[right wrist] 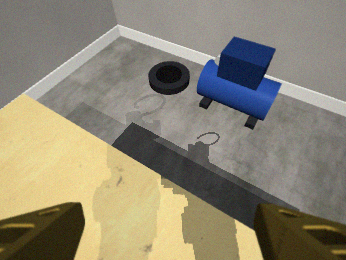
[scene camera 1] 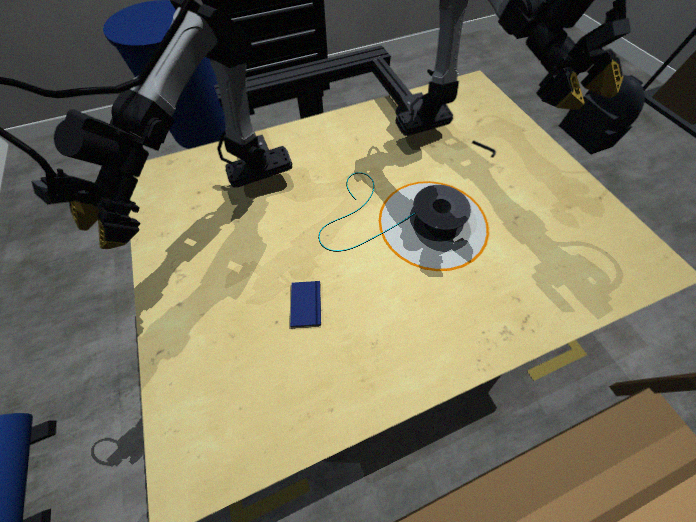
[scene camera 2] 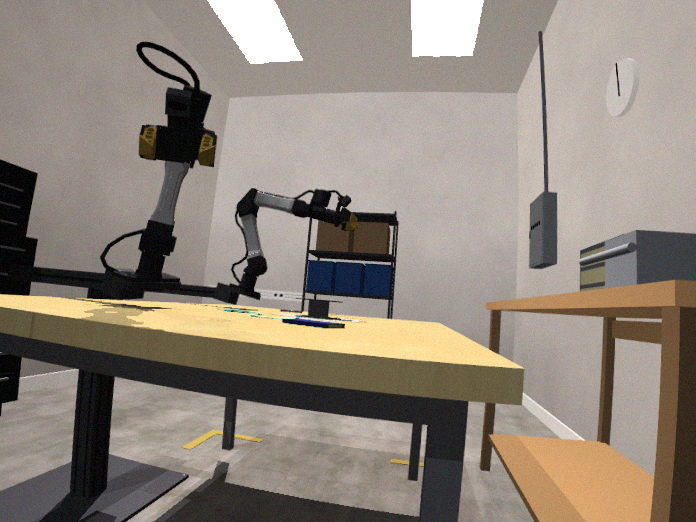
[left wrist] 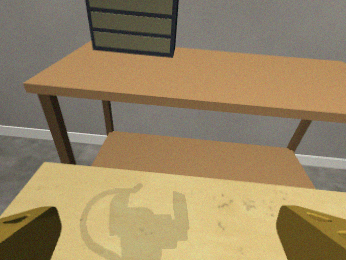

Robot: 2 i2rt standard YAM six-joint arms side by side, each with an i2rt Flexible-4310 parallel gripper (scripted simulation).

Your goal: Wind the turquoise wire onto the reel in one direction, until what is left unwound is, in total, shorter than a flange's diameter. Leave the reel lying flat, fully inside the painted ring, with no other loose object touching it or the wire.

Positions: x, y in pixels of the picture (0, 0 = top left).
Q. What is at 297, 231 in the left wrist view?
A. My left gripper.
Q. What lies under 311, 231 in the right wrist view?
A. My right gripper.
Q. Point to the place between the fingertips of my right gripper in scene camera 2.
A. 175, 153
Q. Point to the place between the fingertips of my right gripper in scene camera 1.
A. At 93, 239
